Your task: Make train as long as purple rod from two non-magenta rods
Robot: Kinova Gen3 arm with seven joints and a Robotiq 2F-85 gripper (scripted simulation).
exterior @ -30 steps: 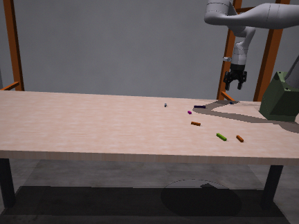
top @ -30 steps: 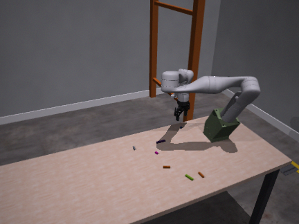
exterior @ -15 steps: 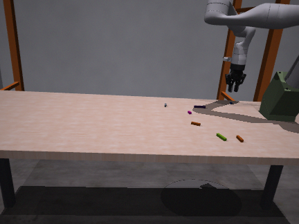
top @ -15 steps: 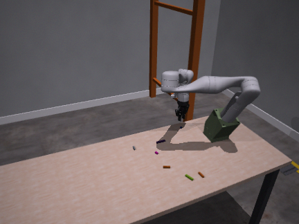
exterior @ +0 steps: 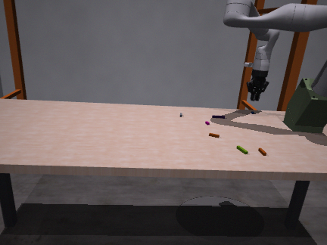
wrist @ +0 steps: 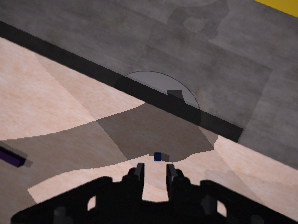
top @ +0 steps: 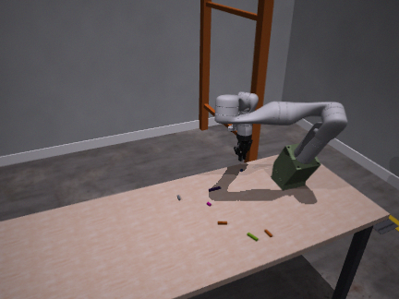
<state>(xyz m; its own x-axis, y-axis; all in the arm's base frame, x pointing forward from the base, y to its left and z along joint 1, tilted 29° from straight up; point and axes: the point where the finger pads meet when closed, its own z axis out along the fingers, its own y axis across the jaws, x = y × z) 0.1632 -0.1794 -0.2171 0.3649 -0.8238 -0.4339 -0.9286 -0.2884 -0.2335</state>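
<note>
The blue rod lies 8 cm below my hand. From my hand the other things lie so: magenta rod (28 cm ahead, 17 cm to the left, 8 cm below); purple rod (20 cm ahead, 8 cm to the left, 8 cm below); grey rod (39 cm ahead, 8 cm below, 7 cm to the left).
</note>
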